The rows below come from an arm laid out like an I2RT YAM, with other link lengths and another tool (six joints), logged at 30 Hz.
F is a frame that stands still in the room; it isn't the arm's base.
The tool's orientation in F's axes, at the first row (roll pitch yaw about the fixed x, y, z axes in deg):
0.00, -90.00, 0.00
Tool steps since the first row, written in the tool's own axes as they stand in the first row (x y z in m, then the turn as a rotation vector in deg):
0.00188, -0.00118, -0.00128, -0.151, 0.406, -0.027
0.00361, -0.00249, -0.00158, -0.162, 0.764, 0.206
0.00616, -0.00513, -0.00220, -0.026, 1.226, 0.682
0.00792, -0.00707, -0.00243, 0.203, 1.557, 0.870
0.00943, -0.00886, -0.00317, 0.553, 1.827, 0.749
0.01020, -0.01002, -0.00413, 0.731, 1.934, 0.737
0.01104, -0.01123, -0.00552, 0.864, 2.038, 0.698
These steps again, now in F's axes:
0.00128, -0.00118, 0.00188, 0.027, 0.406, -0.151
0.00158, -0.00249, 0.00361, -0.206, 0.764, -0.162
0.00220, -0.00513, 0.00616, -0.682, 1.226, -0.026
0.00243, -0.00707, 0.00792, -0.870, 1.557, 0.203
0.00317, -0.00886, 0.00943, -0.749, 1.827, 0.553
0.00413, -0.01002, 0.01020, -0.737, 1.934, 0.731
0.00552, -0.01123, 0.01104, -0.698, 2.038, 0.864

